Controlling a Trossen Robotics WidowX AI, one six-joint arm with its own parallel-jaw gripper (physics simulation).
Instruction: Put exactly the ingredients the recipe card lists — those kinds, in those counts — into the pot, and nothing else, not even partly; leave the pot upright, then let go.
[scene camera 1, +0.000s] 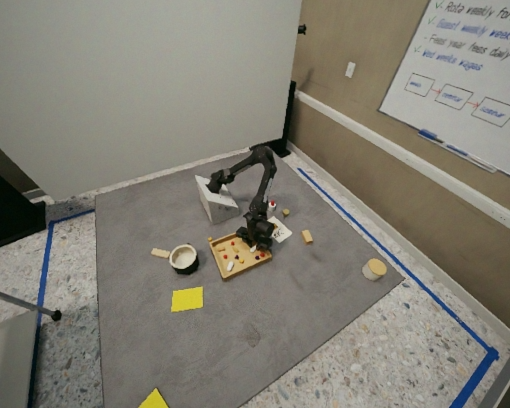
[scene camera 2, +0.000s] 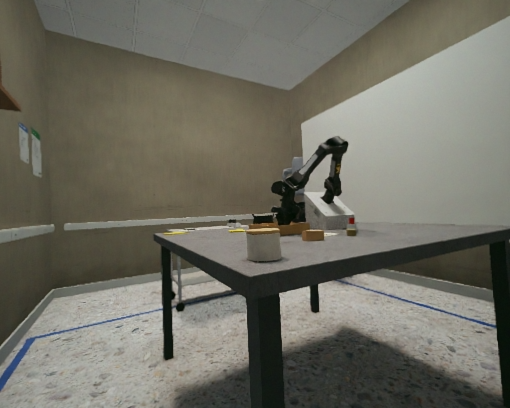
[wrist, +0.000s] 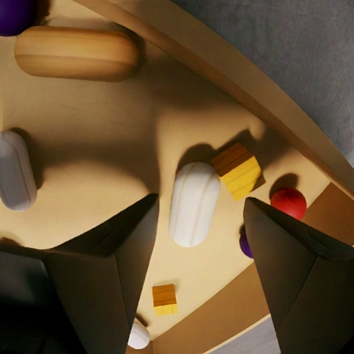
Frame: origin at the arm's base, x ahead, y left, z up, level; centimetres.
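Seen in the pictures: gripper, fingertip midpoint: (scene camera 1: 254, 249); arm's base, link origin: (scene camera 1: 212, 189) (scene camera 2: 327, 199).
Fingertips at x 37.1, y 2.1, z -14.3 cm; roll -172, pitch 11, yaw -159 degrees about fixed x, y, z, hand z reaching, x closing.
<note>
Pixels of each thing's top centre, then the offset from my fingertips to it.
- wooden tray, top centre: (scene camera 2: 277, 223) (scene camera 1: 240, 249) dz +3.0, dx -3.0, dy -6.8 cm
- pot, top centre: (scene camera 1: 182, 255) (scene camera 2: 263, 213) dz +7.9, dx -13.3, dy -31.2 cm
- recipe card, top centre: (scene camera 1: 276, 228) dz -1.4, dx -3.7, dy +18.2 cm
- wooden block, top centre: (scene camera 2: 312, 230) (scene camera 1: 307, 235) dz +1.9, dx +10.7, dy +27.0 cm
- lidded jar, top centre: (scene camera 2: 263, 229) (scene camera 1: 377, 266) dz +5.3, dx +43.3, dy +39.4 cm
- red-capped bottle, top centre: (scene camera 2: 351, 218) (scene camera 1: 272, 202) dz +4.9, dx -16.6, dy +25.5 cm
- small greenish cylinder, top centre: (scene camera 1: 286, 211) dz +0.9, dx -8.7, dy +29.9 cm
- yellow sheet, top centre: (scene camera 1: 187, 298) dz -0.9, dx +1.9, dy -37.8 cm
The wooden tray (scene camera 1: 248, 269) (scene camera 2: 296, 229) holds several ingredients. My gripper (scene camera 1: 255, 246) (scene camera 2: 286, 220) (wrist: 201, 204) is open, its fingertips low on either side of a white capsule (wrist: 194, 210). A yellow cube (wrist: 238, 171) touches that capsule. A red ball (wrist: 290, 202) lies beyond the right fingertip, and a purple ball (wrist: 245, 246) is partly hidden by that finger. A smaller yellow cube (wrist: 165, 299) and a partly hidden white piece (wrist: 140, 336) lie lower down. The pot (scene camera 1: 188, 268) stands upright left of the tray. The recipe card (scene camera 1: 283, 232) is unreadable here.
A wooden block (scene camera 1: 307, 237) (scene camera 2: 313, 235) and a lidded jar (scene camera 1: 373, 271) (scene camera 2: 264, 247) stand right of the tray. A red-capped bottle (scene camera 1: 272, 206) (scene camera 2: 351, 221) and a small greenish cylinder (scene camera 1: 285, 212) are behind the card. A yellow sheet (scene camera 1: 187, 299) lies in front of the pot.
</note>
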